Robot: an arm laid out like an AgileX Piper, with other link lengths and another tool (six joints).
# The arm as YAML. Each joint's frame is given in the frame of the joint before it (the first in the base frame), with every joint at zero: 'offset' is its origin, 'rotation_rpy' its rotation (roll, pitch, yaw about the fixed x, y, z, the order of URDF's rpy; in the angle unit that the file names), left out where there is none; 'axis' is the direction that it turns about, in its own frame. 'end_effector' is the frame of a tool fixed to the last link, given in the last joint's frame.
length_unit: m
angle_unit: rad
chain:
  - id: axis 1
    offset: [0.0, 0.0, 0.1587]
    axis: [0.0, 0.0, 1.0]
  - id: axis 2
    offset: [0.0, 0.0, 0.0]
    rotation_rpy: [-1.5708, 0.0, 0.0]
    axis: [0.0, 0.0, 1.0]
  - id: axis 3
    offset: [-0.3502, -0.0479, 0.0]
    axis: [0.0, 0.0, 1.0]
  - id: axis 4
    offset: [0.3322, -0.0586, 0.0]
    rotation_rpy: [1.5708, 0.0, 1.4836]
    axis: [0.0, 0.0, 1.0]
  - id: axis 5
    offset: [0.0, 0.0, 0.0]
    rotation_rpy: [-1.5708, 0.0, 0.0]
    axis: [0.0, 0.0, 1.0]
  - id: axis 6
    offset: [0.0, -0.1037, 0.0]
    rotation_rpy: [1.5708, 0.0, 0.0]
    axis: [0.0, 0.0, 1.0]
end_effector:
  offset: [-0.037, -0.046, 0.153]
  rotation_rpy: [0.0, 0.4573, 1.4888]
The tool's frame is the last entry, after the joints.
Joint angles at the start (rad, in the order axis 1, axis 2, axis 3, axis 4, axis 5, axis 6):
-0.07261 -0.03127 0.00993 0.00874 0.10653 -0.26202
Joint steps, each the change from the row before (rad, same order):
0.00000 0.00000 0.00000 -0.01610 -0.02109 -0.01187
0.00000 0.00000 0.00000 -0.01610 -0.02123 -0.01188
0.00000 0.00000 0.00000 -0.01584 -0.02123 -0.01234
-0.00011 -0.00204 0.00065 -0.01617 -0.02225 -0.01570
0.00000 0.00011 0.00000 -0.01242 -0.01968 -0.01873
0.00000 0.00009 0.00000 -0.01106 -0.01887 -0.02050
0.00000 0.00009 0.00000 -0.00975 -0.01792 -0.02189
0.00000 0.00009 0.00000 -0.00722 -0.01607 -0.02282
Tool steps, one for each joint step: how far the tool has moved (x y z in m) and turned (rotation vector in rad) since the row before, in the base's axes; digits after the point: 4 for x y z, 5 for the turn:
-0.0011 0.0010 0.0064 -0.02933 -0.01901 -0.00191
-0.0012 0.0012 0.0063 -0.02938 -0.01913 -0.00182
-0.0013 0.0015 0.0063 -0.02960 -0.01910 -0.00173
-0.0018 0.0019 0.0067 -0.03347 -0.02122 -0.00204
-0.0014 0.0020 0.0058 -0.03245 -0.01721 -0.00201
-0.0014 0.0021 0.0055 -0.03278 -0.01640 -0.00225
-0.0015 0.0022 0.0052 -0.03275 -0.01548 -0.00255
-0.0014 0.0022 0.0046 -0.03098 -0.01379 -0.00280

